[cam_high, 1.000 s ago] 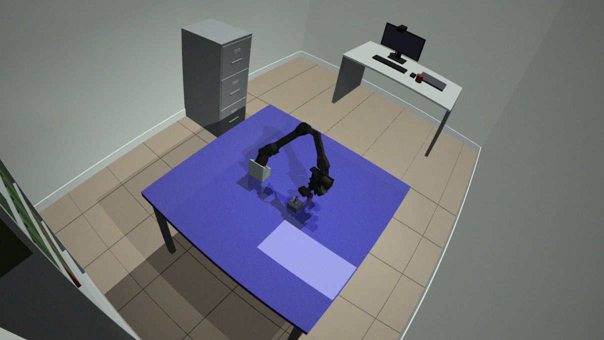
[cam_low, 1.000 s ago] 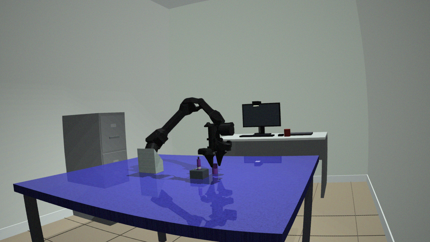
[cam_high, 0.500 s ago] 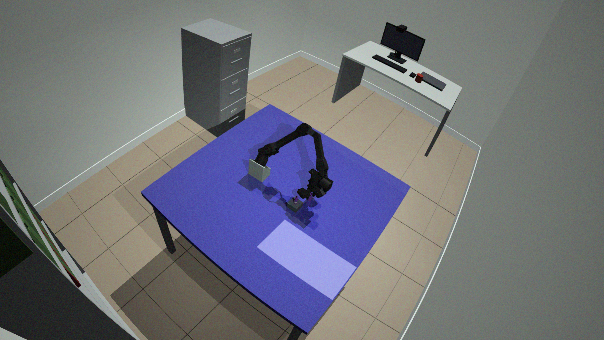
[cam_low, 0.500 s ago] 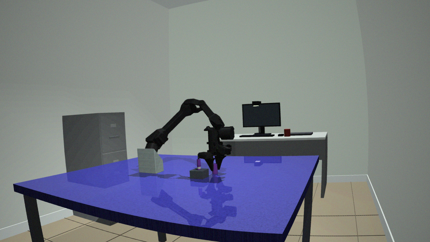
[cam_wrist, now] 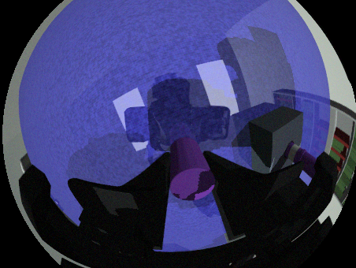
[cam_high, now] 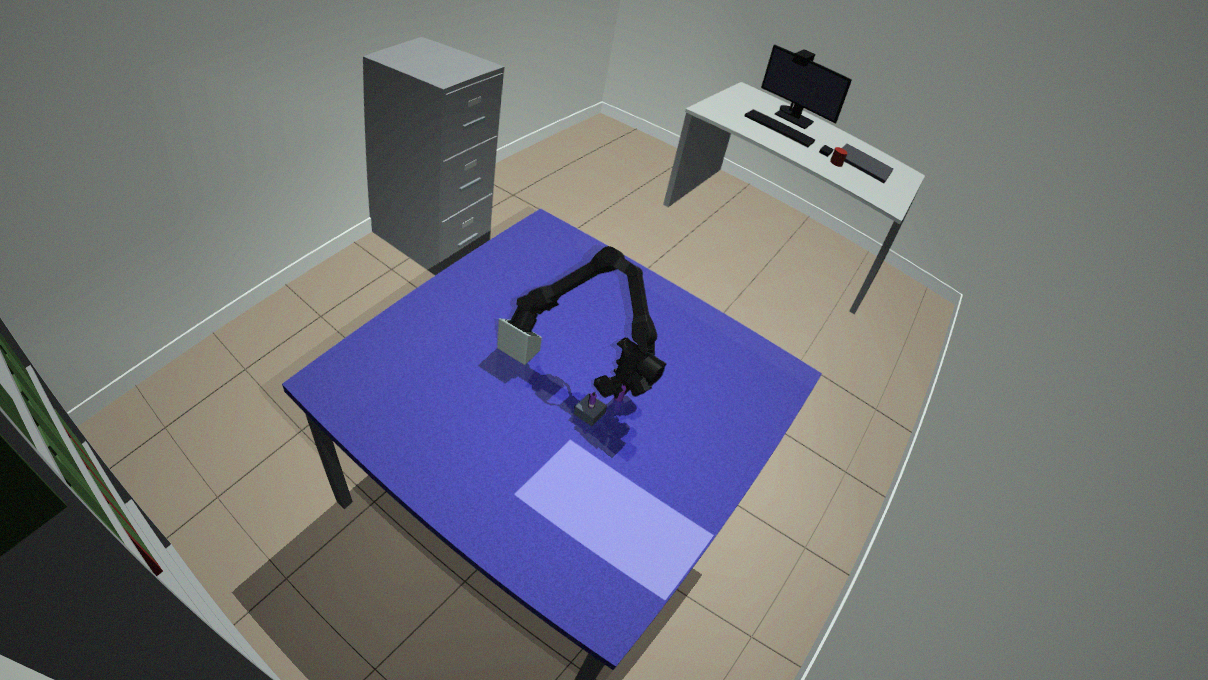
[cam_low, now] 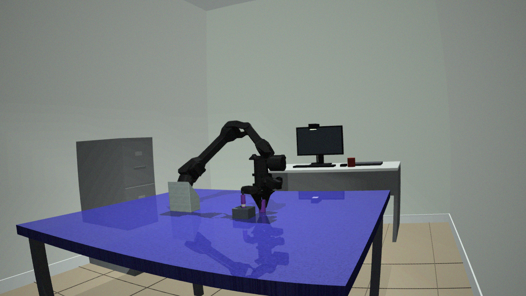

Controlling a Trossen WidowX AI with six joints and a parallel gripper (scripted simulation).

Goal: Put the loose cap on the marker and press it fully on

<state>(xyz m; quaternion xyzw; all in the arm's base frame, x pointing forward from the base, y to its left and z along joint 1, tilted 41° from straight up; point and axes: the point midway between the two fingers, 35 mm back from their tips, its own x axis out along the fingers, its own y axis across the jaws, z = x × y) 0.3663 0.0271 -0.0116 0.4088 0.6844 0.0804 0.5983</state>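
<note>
The dark grey holder block is 100 mm to the right of my gripper tip and 50 mm behind it. The rest, counted from my gripper tip: magenta marker cap: 10 mm above.
</note>
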